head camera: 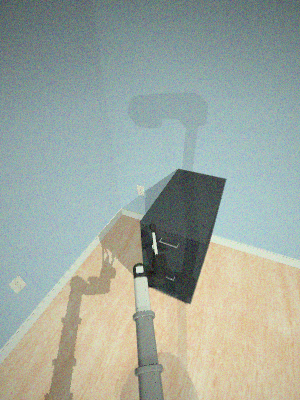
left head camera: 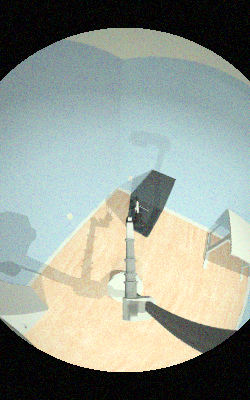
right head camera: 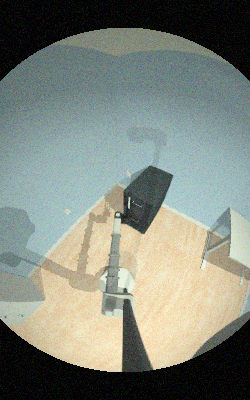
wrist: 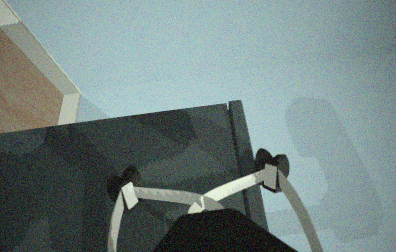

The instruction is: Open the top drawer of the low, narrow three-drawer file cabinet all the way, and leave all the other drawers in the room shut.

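Places are measured from the robot's base along level axes (x left, y up, z ahead), in metres.
Where they show: gripper, fingertip midpoint: [head camera: 152, 232] [left head camera: 135, 200] [right head camera: 128, 196] [wrist: 198, 172].
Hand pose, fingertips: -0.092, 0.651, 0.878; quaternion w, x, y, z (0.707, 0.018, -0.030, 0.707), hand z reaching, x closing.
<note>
Things, the pixels of their top centre, and the offset from my fingertips, as dx, dy, dz. "spot": a spot on its surface instead. Level surfaces: height alone.
- top drawer's handle at a spot on its surface: [head camera: 169, 245] [right head camera: 136, 204] [left head camera: 144, 208] spot: -0.083, -0.015, -0.092
- lower handle at a spot on its surface: [head camera: 170, 278] spot: -0.104, -0.352, -0.099
- wall outlet at its top centre: [head camera: 140, 185] +0.015, -0.222, +0.814
- plate at its top centre: [head camera: 13, 279] +0.850, -0.222, -0.063
- white table at its surface level: dy +0.041
The low, narrow dark file cabinet [head camera: 192, 205] [left head camera: 157, 190] [right head camera: 152, 187] [wrist: 210, 130] stands near the room's corner, its drawers looking shut. The top drawer's handle [head camera: 169, 245] [left head camera: 144, 208] [right head camera: 136, 204] is a thin light bar on the front; it cannot be made out in the wrist view. A lower handle [head camera: 170, 278] shows below it. My gripper [head camera: 153, 232] [wrist: 198, 172] is open, turned on its side, with its fingers apart in front of the cabinet. In the head view it is just left of the top handle. Whether a fingertip touches the front cannot be told.
Blue walls meet behind the cabinet, with a wall outlet [head camera: 140, 190] near the corner and another plate [head camera: 17, 284] on the left wall. A white table [left head camera: 241, 237] [right head camera: 242, 237] stands at the right. Pale furniture [left head camera: 17, 312] [right head camera: 20, 310] is at the lower left.
</note>
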